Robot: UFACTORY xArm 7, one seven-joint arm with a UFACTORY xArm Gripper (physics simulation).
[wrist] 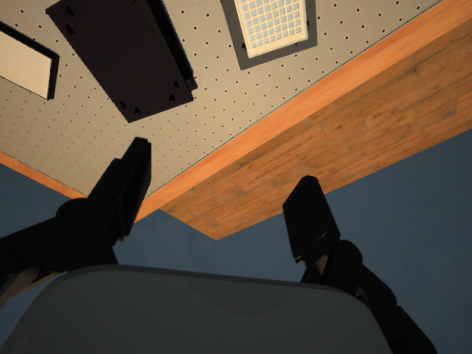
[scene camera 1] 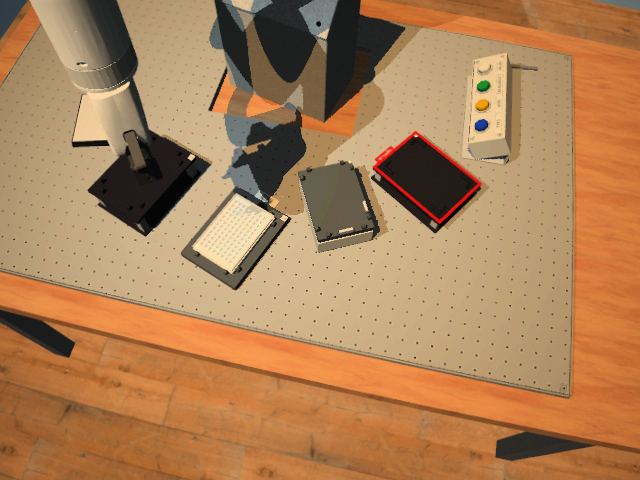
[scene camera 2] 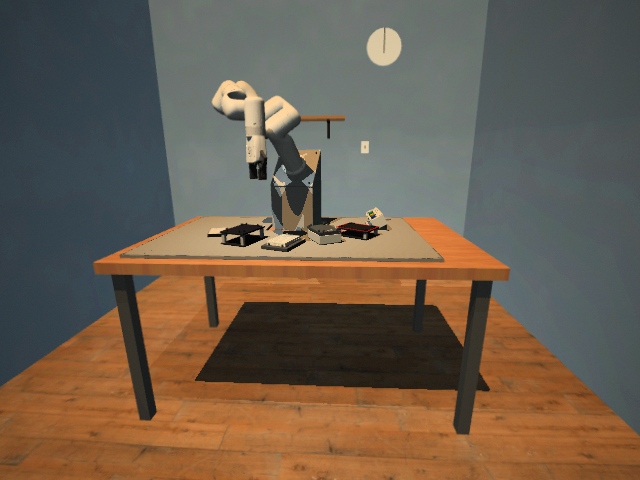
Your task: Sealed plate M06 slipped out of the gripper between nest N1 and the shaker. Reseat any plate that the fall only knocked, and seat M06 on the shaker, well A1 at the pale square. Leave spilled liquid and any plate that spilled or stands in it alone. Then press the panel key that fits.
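Frame: origin at the arm's base, x up, y back, z right, level; metres.
Seen in the pictures: gripper, fingertip midpoint: (wrist: 226,176) (scene camera 1: 142,154) (scene camera 2: 258,179); arm's base, link origin: (scene camera 2: 294,165).
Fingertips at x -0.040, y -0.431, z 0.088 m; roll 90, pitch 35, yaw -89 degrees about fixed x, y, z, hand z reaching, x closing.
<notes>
Pixels of each thing's middle, then the offset from my fingertips to it. "*": a spot on its surface instead.
- dark raised platform, body centre: (wrist: 133,56) (scene camera 1: 145,179) (scene camera 2: 243,233) dz +0.102, dx -0.241, dy +0.092 m
- white well plate, body centre: (scene camera 1: 234,231) (scene camera 2: 283,239) dz -0.088, dx -0.247, dy +0.028 m
- grey nest N2, surface spot: (scene camera 1: 235,280) (wrist: 312,38) * dz -0.113, dx -0.260, dy -0.056 m
- shaker, surface spot: (scene camera 1: 336,198) * dz -0.252, dx -0.219, dy +0.116 m
- key panel, body centre: (scene camera 1: 491,105) (scene camera 2: 375,218) dz -0.512, dx -0.233, dy +0.405 m
My gripper (scene camera 1: 142,164) (scene camera 2: 257,175) (wrist: 226,176) is open and empty, high above the table on the N1 side. N1 is a dark raised platform (scene camera 1: 118,186) (scene camera 2: 242,228) (wrist: 120,60) with no plate showing on its visible top. A white well plate (scene camera 1: 234,232) (scene camera 2: 282,240) (wrist: 275,25) lies on the grey nest N2 (scene camera 1: 235,280) (wrist: 311,37); whether it is fully down I cannot tell. The grey box that looks like the shaker (scene camera 1: 336,198) (scene camera 2: 324,235) has pegs, pale strips and a bare top. No label reading M06 is legible.
A pale-topped, dark-edged flat block (scene camera 1: 90,119) (scene camera 2: 215,231) (wrist: 25,65) lies beyond N1. A dark platform outlined in red (scene camera 1: 426,178) (scene camera 2: 357,228) stands right of the grey box. The key panel (scene camera 1: 490,135) (scene camera 2: 375,215) has white, green, yellow and blue keys. The arm's base (scene camera 1: 289,51) stands behind.
</notes>
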